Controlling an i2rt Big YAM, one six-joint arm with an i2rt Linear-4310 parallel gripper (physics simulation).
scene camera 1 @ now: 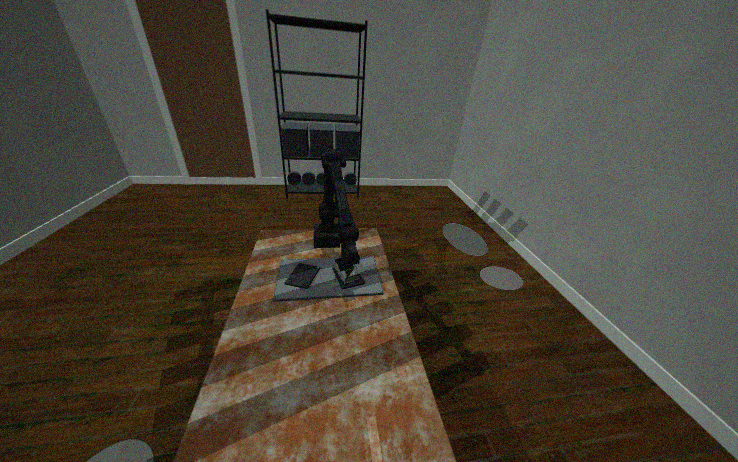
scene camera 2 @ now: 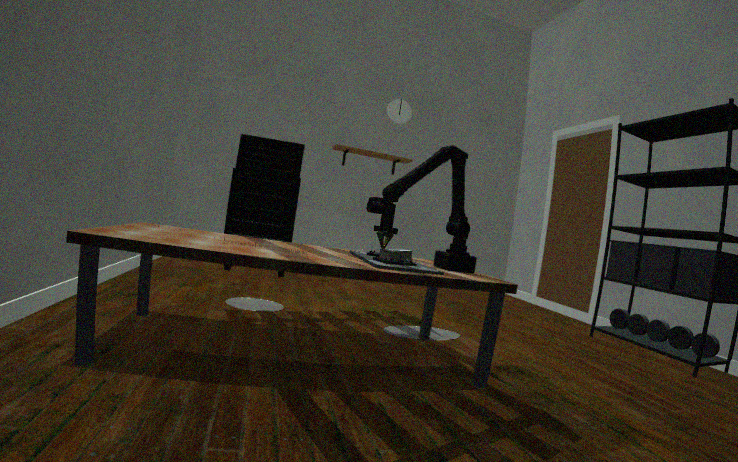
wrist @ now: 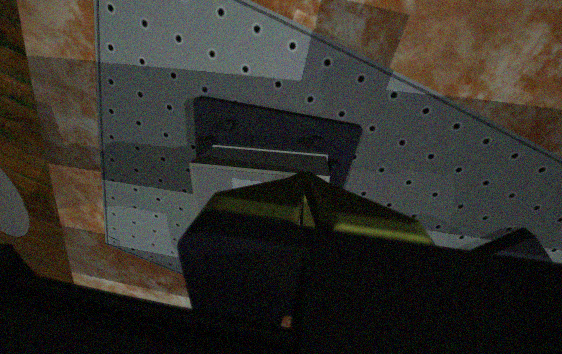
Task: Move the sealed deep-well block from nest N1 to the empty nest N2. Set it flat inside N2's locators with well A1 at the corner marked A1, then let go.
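Seen in the pictures: gripper, between the fingertips: (scene camera 1: 347, 276) (scene camera 2: 382, 249) (wrist: 304, 182); arm's base, origin of its link: (scene camera 1: 327, 229) (scene camera 2: 457, 254).
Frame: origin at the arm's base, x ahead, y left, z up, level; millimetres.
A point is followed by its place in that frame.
The sealed block (scene camera 2: 397, 256) {y 172, x 359, z -37 mm} (wrist: 212, 176) {y 172, x 393, z -16 mm} has a pale top and a dark side. It sits on a dark nest (wrist: 280, 120) {y 152, x 431, z -58 mm} (scene camera 1: 355, 282) {y 167, x 416, z -58 mm}, the right one in scene camera 1, and looks roughly level in scene camera 2. The other nest (scene camera 1: 302, 275) {y -104, x 366, z -58 mm} is dark, flat and empty, at the left; part of a dark shape (wrist: 517, 244) {y -64, x 440, z -58 mm} shows at the wrist view's right edge. My gripper (scene camera 1: 348, 273) {y 123, x 419, z -16 mm} (scene camera 2: 383, 247) {y 123, x 419, z -16 mm} (wrist: 304, 182) {y 123, x 419, z -16 mm} is shut and empty, its tips over or beside the block; contact cannot be told. It hides part of the block. Nest labels and the A1 mark are not legible.
Both nests stand on a grey perforated plate (scene camera 1: 326, 292) {y 25, x 474, z -70 mm} (wrist: 270, 57) {y 178, x 462, z -70 mm} on the rust-patterned table (scene camera 1: 305, 381) {y -17, x 890, z -83 mm} (scene camera 2: 217, 243) {y 196, x 1126, z -83 mm}. The arm's base stands behind the plate. A shelf rack (scene camera 1: 321, 73) (scene camera 2: 675, 177) stands beyond the table. Shadow stripes cross the table and plate.
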